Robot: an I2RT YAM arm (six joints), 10 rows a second.
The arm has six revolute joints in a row. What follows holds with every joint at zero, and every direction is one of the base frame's. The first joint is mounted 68 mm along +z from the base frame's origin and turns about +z. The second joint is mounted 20 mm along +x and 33.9 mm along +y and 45.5 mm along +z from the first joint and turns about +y. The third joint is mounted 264 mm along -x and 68.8 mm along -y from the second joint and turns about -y. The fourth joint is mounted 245 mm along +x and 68.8 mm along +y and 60 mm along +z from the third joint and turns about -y. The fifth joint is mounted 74 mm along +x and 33.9 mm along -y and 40.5 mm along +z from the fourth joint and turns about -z. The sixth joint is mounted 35.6 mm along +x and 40.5 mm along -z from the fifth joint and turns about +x. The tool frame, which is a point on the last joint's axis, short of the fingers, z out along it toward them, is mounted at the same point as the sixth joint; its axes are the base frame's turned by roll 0, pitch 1.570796 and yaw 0 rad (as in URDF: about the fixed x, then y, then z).
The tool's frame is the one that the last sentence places.
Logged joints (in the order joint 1, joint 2, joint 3, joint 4, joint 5, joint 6), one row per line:
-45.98 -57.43 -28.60 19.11 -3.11 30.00
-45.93 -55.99 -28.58 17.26 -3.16 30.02
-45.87 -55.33 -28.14 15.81 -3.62 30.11
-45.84 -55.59 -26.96 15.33 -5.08 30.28
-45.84 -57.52 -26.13 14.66 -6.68 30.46
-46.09 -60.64 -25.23 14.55 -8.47 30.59
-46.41 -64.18 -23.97 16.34 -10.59 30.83
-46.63 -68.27 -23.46 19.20 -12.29 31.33
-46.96 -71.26 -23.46 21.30 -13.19 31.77
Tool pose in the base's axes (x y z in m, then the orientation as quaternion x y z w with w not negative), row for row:
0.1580 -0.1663 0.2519 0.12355 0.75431 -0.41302 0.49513
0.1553 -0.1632 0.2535 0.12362 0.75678 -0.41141 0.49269
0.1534 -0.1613 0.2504 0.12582 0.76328 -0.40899 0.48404
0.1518 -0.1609 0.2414 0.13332 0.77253 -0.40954 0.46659
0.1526 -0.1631 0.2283 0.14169 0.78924 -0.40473 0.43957
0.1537 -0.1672 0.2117 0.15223 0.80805 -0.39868 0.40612
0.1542 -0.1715 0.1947 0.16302 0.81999 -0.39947 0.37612
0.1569 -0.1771 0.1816 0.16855 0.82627 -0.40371 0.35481
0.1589 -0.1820 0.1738 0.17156 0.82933 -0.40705 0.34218
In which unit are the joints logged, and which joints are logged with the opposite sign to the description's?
The joints are logged in degrees. Opposite sign: joint 2, joint 3, joint 5, joint 6.
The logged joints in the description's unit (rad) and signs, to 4 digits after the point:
-0.8025 1.0023 0.4992 0.3335 0.0543 -0.5236
-0.8016 0.9772 0.4988 0.3012 0.0552 -0.5239
-0.8006 0.9657 0.4911 0.2759 0.0632 -0.5255
-0.8001 0.9702 0.4705 0.2676 0.0887 -0.5285
-0.8001 1.0039 0.4561 0.2559 0.1166 -0.5316
-0.8044 1.0584 0.4403 0.2539 0.1478 -0.5339
-0.8100 1.1202 0.4184 0.2852 0.1848 -0.5381
-0.8138 1.1915 0.4095 0.3351 0.2145 -0.5468
-0.8196 1.2437 0.4095 0.3718 0.2302 -0.5545

